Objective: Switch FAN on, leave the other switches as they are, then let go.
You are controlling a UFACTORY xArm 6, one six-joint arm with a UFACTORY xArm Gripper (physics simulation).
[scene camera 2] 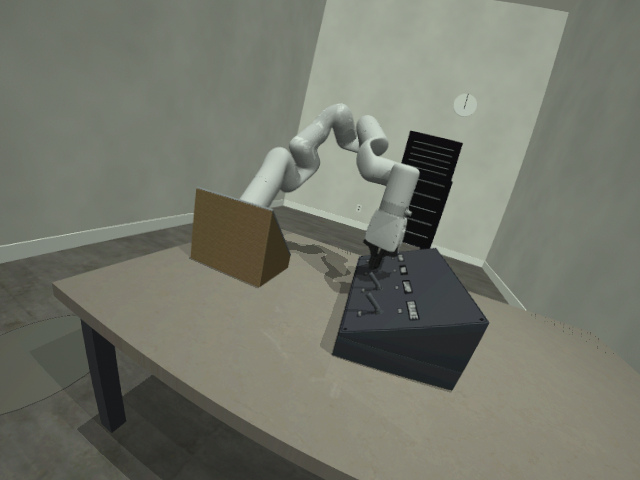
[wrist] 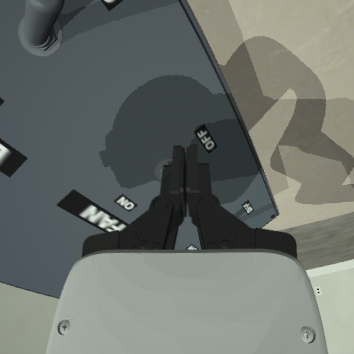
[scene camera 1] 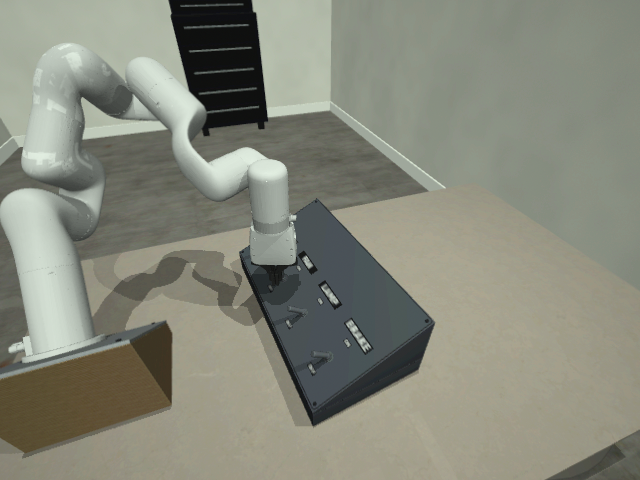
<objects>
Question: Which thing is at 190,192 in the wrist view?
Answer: My gripper.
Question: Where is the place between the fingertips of my gripper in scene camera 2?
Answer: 372,268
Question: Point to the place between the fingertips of my gripper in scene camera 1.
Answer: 276,281
</objects>
